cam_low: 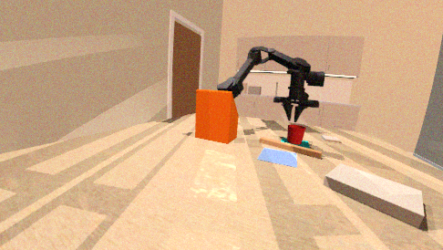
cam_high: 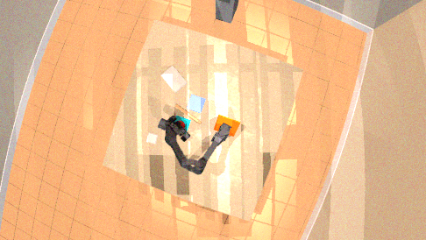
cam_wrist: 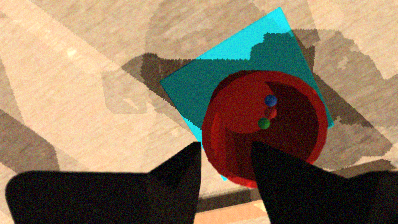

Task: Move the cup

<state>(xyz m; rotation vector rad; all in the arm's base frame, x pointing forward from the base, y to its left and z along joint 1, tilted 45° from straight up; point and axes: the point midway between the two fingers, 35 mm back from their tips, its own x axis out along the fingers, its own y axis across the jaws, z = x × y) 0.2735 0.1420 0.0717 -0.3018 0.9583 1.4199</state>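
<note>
Now: gripper tip 2 cm short of the red cup, 1 cm to the left of it and 5 cm above it. From my gripper tip the other things lie so: blue marble (4 cm ahead, 1 cm to the right, 7 cm below); cyan pad (3 cm ahead, 1 cm to the right, 10 cm below); wooden bar (1 cm ahead, 11 cm to the right, 9 cm below).
</note>
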